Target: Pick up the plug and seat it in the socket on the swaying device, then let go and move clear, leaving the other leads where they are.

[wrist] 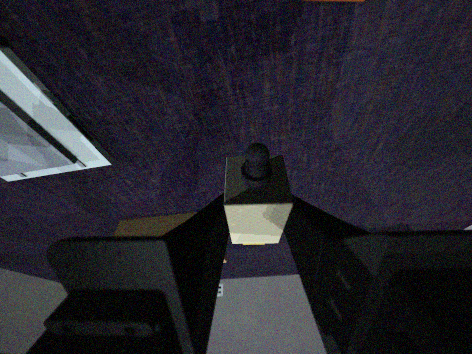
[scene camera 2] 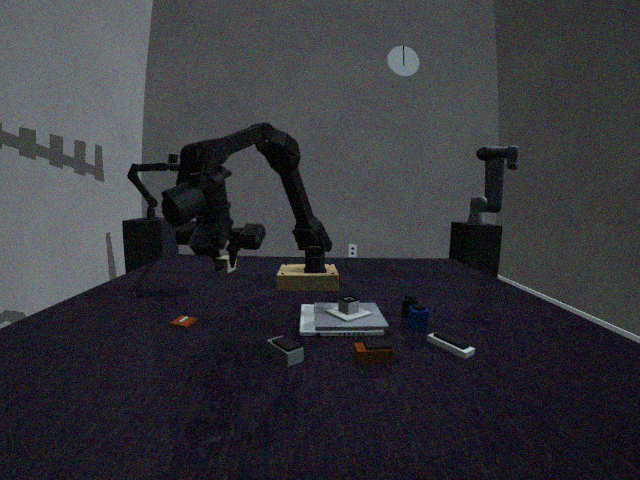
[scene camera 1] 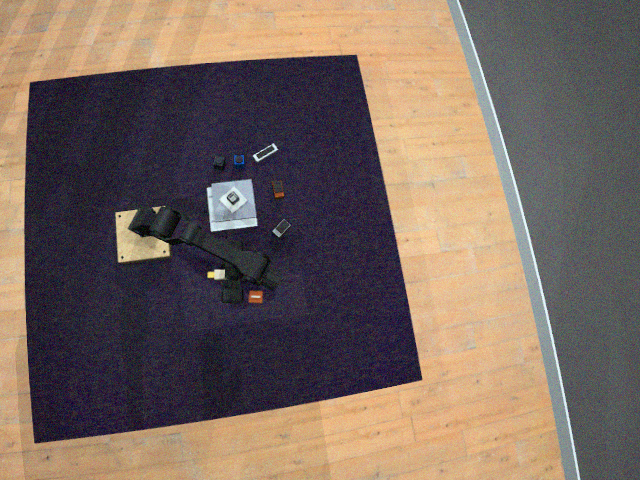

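Observation:
The plug has a cream block body, a yellow tip and a dark round stub on its near end. My gripper is shut on the plug's body, with a finger on each side, and holds it above the dark mat. In the scene camera 1 view the arm hides most of the fingers. The socket is a small grey block with a dark opening. It stands on a white plate on the device's grey slab, which lies over a white base.
Near the device are a black block, a blue block, a white strip, an orange-brown block and a grey block. An orange square lies near the arm. The arm's wooden base is beyond.

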